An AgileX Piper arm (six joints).
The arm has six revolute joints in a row. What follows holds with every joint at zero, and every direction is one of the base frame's.
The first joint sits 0.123 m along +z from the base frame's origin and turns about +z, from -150 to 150 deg.
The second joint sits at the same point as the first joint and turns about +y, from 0 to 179.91 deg.
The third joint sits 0.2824 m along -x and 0.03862 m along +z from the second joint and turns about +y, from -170 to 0 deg.
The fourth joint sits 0.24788 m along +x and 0.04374 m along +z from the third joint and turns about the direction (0.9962, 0, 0.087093), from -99.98 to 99.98 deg.
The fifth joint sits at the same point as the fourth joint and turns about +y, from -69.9 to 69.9 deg.
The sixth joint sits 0.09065 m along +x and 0.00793 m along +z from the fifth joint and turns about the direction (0.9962, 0, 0.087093), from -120 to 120 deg.
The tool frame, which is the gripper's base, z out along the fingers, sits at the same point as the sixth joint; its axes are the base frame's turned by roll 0, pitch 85.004 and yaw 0 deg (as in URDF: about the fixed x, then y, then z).
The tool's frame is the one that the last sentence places.
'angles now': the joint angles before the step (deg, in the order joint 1, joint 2, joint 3, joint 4, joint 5, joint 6). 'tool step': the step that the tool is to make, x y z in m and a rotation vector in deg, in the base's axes. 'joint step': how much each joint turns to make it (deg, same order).
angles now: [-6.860, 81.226, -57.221, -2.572, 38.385, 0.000]
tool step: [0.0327, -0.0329, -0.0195, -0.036, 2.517, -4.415]
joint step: [-5.044, 9.141, -5.681, -0.146, -1.002, -0.624]
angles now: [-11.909, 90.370, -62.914, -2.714, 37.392, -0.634]
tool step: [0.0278, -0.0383, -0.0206, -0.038, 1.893, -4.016]
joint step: [-5.031, 8.759, -6.415, 0.053, -0.554, -1.160]
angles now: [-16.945, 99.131, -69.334, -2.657, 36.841, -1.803]
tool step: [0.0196, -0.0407, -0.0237, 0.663, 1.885, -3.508]
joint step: [-4.978, 8.168, -6.297, 1.128, 0.078, -2.210]
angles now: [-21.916, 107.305, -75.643, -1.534, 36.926, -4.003]
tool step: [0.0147, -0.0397, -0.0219, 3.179, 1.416, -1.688]
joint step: [-4.976, 7.833, -7.509, 5.586, 2.370, -6.360]
